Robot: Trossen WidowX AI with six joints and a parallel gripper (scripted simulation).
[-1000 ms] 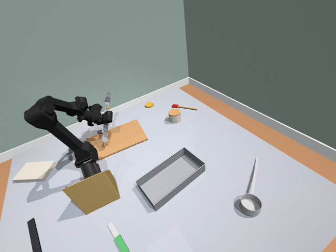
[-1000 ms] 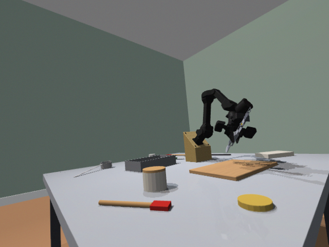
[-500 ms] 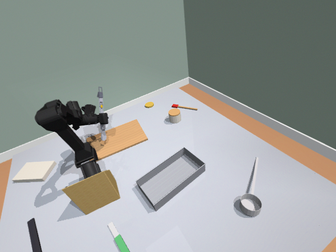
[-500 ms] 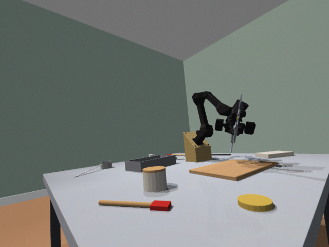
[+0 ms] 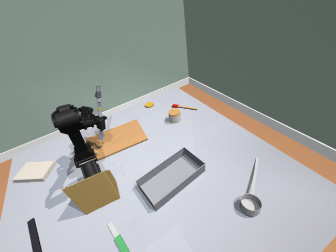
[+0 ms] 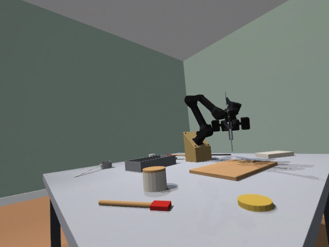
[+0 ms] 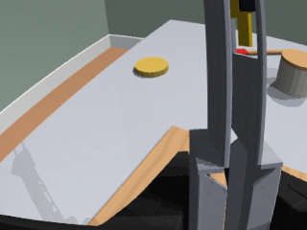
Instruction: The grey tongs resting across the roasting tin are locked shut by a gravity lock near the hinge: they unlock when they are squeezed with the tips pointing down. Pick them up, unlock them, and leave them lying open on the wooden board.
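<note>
Right now my gripper tip is 180 mm above the wooden board. Also, from my gripper tip: yellow lock piece (60 mm above, 10 mm to the right, 10 mm behind); then lidded canister (410 mm ahead, 150 mm below, 60 mm to the right); then yellow disc (340 mm ahead, 230 mm to the left, 180 mm below).
</note>
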